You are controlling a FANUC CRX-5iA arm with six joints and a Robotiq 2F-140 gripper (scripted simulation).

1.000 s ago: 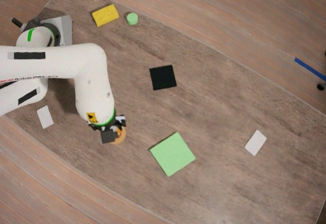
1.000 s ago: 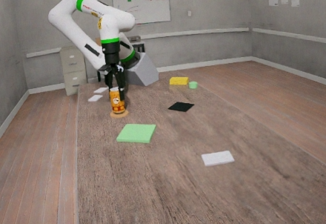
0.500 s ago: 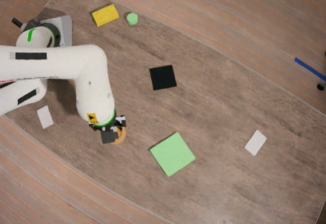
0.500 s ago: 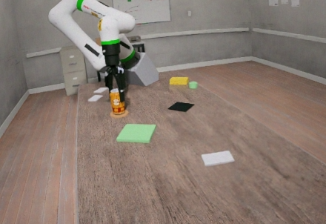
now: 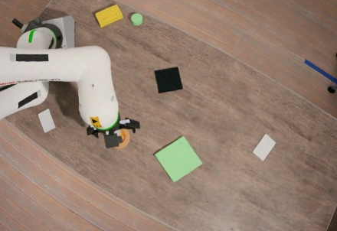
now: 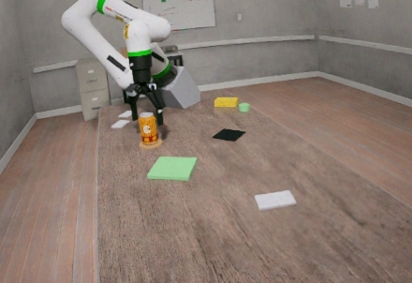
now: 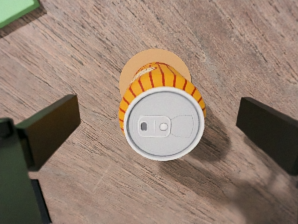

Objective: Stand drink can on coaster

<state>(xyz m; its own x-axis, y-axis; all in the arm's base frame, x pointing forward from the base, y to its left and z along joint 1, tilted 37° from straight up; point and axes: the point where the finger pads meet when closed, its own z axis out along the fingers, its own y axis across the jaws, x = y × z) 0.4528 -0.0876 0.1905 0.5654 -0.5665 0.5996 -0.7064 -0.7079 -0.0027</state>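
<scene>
Now: hand 4 cm above the orange drink can. Round my hand: round cork coaster 10 cm below; green square pad 26 cm ahead, 10 cm below, 4 cm to the left; black square coaster 33 cm to the left, 10 cm below, 6 cm ahead.
</scene>
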